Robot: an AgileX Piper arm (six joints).
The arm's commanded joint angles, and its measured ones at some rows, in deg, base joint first. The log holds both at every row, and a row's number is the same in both.
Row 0, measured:
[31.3, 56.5, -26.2, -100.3, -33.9, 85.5]
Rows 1 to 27, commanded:
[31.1, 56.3, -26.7, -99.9, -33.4, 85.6]
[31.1, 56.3, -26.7, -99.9, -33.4, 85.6]
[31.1, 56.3, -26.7, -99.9, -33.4, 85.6]
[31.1, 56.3, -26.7, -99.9, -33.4, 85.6]
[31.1, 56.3, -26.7, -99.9, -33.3, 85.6]
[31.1, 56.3, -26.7, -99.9, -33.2, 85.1]
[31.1, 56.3, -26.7, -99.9, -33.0, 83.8]
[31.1, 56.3, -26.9, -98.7, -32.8, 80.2]
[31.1, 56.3, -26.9, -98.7, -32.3, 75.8]
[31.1, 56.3, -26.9, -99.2, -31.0, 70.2]
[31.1, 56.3, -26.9, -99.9, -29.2, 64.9]
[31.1, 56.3, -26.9, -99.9, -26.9, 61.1]
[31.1, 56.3, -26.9, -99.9, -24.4, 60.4]
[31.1, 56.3, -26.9, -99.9, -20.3, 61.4]
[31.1, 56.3, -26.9, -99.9, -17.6, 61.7]
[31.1, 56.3, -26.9, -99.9, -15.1, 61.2]
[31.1, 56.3, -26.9, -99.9, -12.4, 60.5]
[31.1, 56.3, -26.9, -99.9, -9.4, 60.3]
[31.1, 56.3, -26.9, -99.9, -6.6, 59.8]
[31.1, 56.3, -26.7, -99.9, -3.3, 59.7]
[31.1, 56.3, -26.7, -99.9, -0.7, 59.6]
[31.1, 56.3, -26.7, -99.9, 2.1, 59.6]
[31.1, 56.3, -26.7, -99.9, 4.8, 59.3]
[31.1, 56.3, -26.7, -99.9, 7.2, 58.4]
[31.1, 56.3, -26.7, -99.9, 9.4, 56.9]
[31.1, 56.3, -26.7, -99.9, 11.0, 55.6]
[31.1, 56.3, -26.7, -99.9, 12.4, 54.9]
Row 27, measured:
[31.3, 56.5, -26.2, -100.3, 5.0, 58.6]
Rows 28 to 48, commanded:
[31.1, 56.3, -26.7, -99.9, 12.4, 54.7]
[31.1, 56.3, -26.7, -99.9, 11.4, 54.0]
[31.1, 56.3, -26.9, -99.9, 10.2, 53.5]
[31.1, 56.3, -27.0, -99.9, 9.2, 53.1]
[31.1, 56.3, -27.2, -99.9, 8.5, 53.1]
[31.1, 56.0, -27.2, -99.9, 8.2, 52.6]
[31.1, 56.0, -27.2, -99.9, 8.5, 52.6]
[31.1, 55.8, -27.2, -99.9, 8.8, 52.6]
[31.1, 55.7, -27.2, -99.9, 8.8, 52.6]
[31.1, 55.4, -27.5, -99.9, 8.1, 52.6]
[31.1, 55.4, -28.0, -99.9, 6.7, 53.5]
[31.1, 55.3, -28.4, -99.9, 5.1, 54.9]
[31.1, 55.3, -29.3, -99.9, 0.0, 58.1]
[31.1, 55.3, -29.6, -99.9, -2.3, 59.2]
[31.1, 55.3, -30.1, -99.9, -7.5, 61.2]
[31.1, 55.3, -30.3, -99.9, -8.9, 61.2]
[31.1, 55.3, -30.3, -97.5, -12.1, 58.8]
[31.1, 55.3, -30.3, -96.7, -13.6, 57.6]
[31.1, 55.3, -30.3, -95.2, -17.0, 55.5]
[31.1, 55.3, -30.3, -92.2, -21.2, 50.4]
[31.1, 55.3, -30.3, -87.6, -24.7, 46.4]
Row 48, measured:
[31.3, 55.8, -29.8, -95.7, -15.5, 56.1]
